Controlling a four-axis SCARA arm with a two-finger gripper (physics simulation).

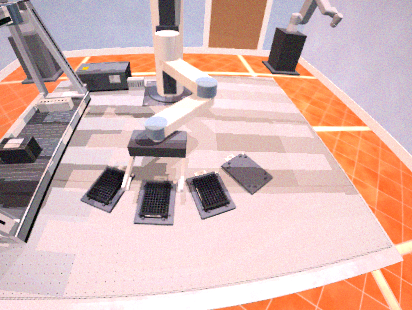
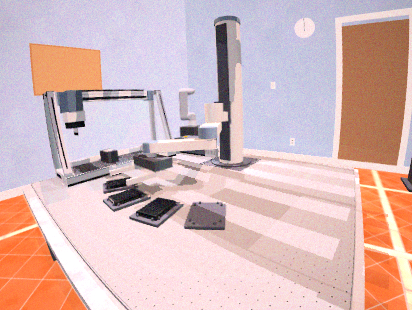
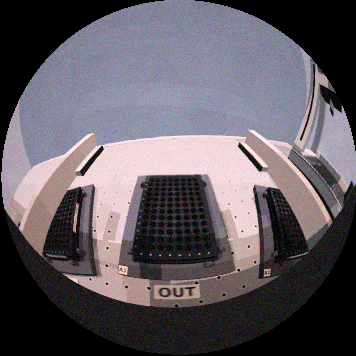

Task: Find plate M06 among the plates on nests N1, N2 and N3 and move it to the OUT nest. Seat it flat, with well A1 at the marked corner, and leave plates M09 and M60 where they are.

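Frame: origin at the arm's base, x ahead, y left, z up, level; metres.
Where they show: gripper, fingertip midpoint: [image 1: 152,190] [image 2: 117,177] [image 3: 169,133]; arm's base at its link origin: [image 1: 170,93] [image 2: 231,163].
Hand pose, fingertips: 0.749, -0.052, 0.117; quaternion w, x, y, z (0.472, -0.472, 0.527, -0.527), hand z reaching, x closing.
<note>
Each offset is from my fingertips to the centre of the thing, as dx, dy, dz. "pt": to the spot under its first point.
A black well plate {-0.022, +0.000, -0.085} [image 1: 156,200] [image 2: 127,196] [image 3: 173,220] lies flat on the OUT nest {-0.022, +0.000, -0.094} [image 1: 155,220] [image 3: 170,271]. Its row of white letters faces the nest's A1 tag {pt -0.092, +0.062, -0.092} [image 3: 123,270] side; the letters and its M06 code cannot be read. My gripper [image 1: 153,186] [image 3: 169,133] is open and empty, raised above this plate, one finger out to each side. Two more black plates sit on neighbouring nests: one {-0.088, -0.169, -0.085} [image 1: 106,186] [image 2: 116,183] [image 3: 287,225] towards the gantry, one {-0.038, +0.181, -0.085} [image 1: 210,191] [image 2: 156,209] [image 3: 64,222] on the other side. Their codes are unreadable.
A bare grey nest {-0.119, +0.336, -0.094} [image 1: 247,172] [image 2: 205,215] with corner pegs lies at the far end of the row. A gantry machine [image 1: 56,150] [image 2: 52,135] with a black block {pt -0.186, -0.476, +0.013} [image 1: 21,149] [image 2: 108,155] stands at the left. A dark box {pt -0.784, -0.312, -0.011} [image 1: 105,76] stands near the arm's column [image 2: 234,100].
</note>
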